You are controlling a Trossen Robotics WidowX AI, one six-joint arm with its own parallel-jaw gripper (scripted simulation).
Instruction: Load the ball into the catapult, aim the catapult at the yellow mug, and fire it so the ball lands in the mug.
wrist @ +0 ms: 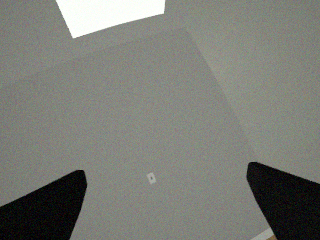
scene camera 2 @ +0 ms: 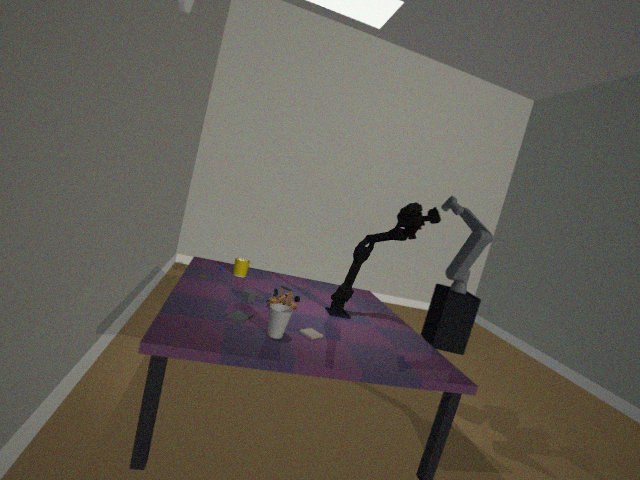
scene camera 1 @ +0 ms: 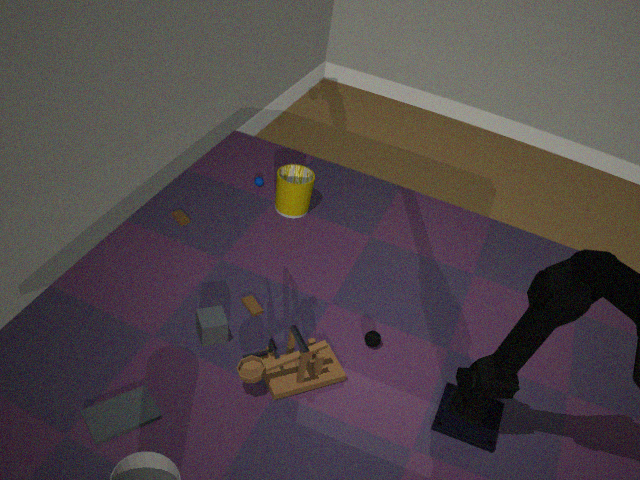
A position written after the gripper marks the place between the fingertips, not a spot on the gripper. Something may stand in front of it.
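Note:
The gripper (scene camera 2: 425, 208), which also shows at (wrist: 167, 176), is open and holds nothing. There's a yellow mug (scene camera 1: 294, 184), and it's out of frame in the wrist view. A grey cube (scene camera 1: 211, 324) is here too, and in the wrist view that cube is out of frame. Then there's a wooden catapult (scene camera 1: 315, 365).

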